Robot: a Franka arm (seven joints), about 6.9 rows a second.
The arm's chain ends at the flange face. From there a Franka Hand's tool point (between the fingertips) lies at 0.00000 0.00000 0.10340 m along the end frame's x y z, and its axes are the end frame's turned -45 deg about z.
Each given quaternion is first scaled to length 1.
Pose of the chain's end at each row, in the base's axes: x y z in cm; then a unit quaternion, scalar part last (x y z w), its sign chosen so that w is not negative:
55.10, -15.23, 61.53, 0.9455, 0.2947, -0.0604, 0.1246
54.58, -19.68, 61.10, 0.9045, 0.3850, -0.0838, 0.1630
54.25, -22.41, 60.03, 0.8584, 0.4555, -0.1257, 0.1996
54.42, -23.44, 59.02, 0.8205, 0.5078, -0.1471, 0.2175
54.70, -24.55, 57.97, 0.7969, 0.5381, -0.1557, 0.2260
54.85, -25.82, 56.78, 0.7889, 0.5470, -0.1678, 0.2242
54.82, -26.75, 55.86, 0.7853, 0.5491, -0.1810, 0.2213
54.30, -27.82, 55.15, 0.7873, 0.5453, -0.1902, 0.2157
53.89, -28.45, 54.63, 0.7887, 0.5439, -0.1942, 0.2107
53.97, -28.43, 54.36, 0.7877, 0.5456, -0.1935, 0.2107
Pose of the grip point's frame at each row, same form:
54.68, -18.03, 51.59, 0.7608, 0.6341, -0.1035, 0.0920
54.31, -23.40, 51.45, 0.6883, 0.7019, -0.1398, 0.1185
53.90, -27.14, 50.84, 0.6188, 0.7493, -0.1925, 0.1363
54.21, -28.68, 50.11, 0.5637, 0.7831, -0.2191, 0.1446
54.65, -30.01, 49.19, 0.5303, 0.8021, -0.2303, 0.1492
54.65, -31.38, 48.06, 0.5195, 0.8073, -0.2408, 0.1429
54.39, -32.40, 47.21, 0.5154, 0.8078, -0.2519, 0.1352
53.64, -33.48, 46.52, 0.5187, 0.8051, -0.2583, 0.1265
53.09, -34.07, 45.99, 0.5205, 0.8043, -0.2601, 0.1203
53.20, -34.05, 45.71, 0.5190, 0.8055, -0.2594, 0.1206

